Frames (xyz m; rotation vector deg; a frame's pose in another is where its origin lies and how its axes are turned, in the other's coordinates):
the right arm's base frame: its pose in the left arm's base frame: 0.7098 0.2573 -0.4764 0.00 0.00 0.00
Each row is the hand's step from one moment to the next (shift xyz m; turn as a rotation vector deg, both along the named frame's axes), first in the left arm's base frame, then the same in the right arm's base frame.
Working: the left arm's base frame: its pose in the right arm's base frame: -0.7098 -0.2573 0.4764 0.00 0.00 0.00

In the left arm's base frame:
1: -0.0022 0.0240 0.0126 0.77 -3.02 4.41
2: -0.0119 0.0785 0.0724 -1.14 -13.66 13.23
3: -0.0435 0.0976 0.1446 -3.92 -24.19 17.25
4: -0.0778 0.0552 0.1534 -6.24 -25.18 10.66
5: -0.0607 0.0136 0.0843 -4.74 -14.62 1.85
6: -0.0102 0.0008 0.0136 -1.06 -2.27 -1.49
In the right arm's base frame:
1: -0.0022 0.0240 0.0126 0.77 -3.02 4.41
2: -0.0119 0.0785 0.0724 -1.14 -13.66 13.23
3: -0.0435 0.0976 0.1446 -3.92 -24.19 17.25
4: -0.0778 0.0552 0.1534 -6.24 -25.18 10.66
5: -0.0607 0.0136 0.0843 -4.74 -14.62 1.85
6: -0.0102 0.0008 0.0136 -1.06 -2.27 -1.49

